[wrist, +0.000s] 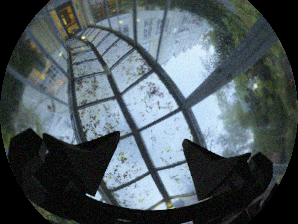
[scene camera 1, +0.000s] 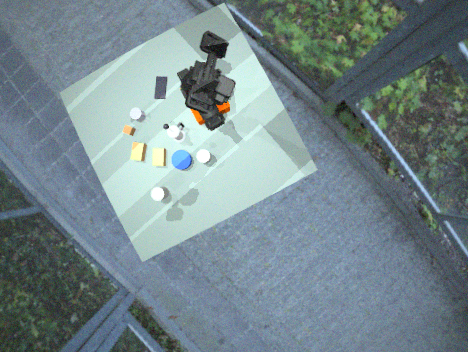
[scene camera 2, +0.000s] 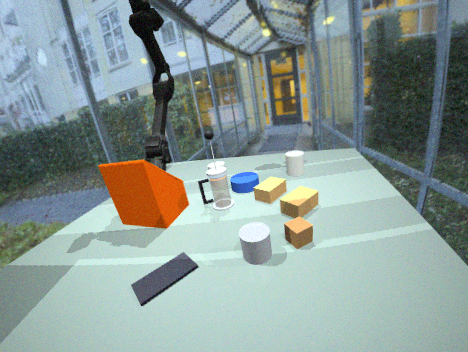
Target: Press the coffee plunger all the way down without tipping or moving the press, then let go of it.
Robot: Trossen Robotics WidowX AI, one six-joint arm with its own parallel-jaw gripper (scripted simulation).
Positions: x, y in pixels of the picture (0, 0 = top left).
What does my gripper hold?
Nothing.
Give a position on a dark flat slab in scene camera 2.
150, 286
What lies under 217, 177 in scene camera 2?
A glass coffee press.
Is my gripper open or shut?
Open.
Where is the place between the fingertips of my gripper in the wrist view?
152, 139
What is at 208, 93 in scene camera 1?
My gripper.
